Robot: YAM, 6 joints.
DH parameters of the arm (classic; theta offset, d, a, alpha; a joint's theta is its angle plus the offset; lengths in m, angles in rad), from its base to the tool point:
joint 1: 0 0.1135 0.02 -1.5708
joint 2: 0 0 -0.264 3.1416
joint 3: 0.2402 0 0.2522 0
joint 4: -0.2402 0 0.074 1.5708
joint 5: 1.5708 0 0 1.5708
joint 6: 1.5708 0.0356 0 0
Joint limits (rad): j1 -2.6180..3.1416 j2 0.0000..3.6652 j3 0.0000..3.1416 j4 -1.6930..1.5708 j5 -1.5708..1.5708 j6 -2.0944..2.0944
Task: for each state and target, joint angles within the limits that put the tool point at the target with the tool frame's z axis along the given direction. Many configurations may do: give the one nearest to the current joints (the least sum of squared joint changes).
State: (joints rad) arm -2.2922 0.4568 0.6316 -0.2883 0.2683 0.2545
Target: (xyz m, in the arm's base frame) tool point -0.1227 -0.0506 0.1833 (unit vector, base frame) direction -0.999 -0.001 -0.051
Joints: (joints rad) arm -2.6158 0.3905 0.0529 0.2787 0.5240 0.2545
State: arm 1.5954 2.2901 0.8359 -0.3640 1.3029 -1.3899
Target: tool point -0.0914 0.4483 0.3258 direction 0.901 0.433 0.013
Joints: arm 1.8487 1.9867 1.6059 0.4574 1.4002 -1.3899
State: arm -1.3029 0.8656 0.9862 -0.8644 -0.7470 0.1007
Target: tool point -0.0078 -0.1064 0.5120 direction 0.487 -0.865 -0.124
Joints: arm -1.8916 0.9244 1.6380 -0.8973 -0.8252 0.1007
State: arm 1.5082 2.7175 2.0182 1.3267 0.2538 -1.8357
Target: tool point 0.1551 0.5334 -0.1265 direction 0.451 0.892 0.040
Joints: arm 1.3004 3.3598 2.2825 1.1180 0.1976 -1.8357
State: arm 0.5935 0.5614 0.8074 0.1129 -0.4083 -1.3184
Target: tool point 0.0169 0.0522 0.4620 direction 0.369 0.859 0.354
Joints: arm 1.3986 0.4750 1.0779 -0.2317 0.2181 -1.3184
